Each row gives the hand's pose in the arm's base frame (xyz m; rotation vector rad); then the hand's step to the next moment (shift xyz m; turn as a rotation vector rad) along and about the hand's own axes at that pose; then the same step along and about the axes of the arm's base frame.
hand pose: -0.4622 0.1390 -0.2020 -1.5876 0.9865 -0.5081
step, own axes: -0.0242 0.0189 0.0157 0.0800 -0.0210 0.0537
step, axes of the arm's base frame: -0.0074 0.0287 -0.0176 0.0923 -0.0335 -0.0090
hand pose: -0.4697 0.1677 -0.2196 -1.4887 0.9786 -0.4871
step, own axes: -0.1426 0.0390 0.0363 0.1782 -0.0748 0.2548
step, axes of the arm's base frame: -0.0620 0.1387 -0.0097 0.3193 0.0039 -0.0182
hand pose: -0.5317 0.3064 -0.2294 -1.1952 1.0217 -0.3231
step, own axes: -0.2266 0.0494 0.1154 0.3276 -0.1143 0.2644
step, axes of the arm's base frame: -0.0451 0.2462 0.0666 0.4188 -0.1088 -0.0554
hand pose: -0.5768 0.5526 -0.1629 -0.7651 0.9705 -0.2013
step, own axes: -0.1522 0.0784 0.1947 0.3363 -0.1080 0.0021
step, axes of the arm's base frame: 0.0562 0.2260 0.1140 0.2119 -0.2381 -0.1522
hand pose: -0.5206 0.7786 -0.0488 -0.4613 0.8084 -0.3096
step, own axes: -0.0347 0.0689 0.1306 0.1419 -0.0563 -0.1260
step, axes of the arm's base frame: 0.0816 0.1101 0.0650 -0.0068 -0.1446 -0.1350
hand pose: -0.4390 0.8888 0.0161 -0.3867 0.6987 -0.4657
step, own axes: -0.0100 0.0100 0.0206 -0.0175 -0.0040 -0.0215
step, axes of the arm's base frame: 0.0102 0.0173 0.0148 -0.0276 0.0020 -0.0041
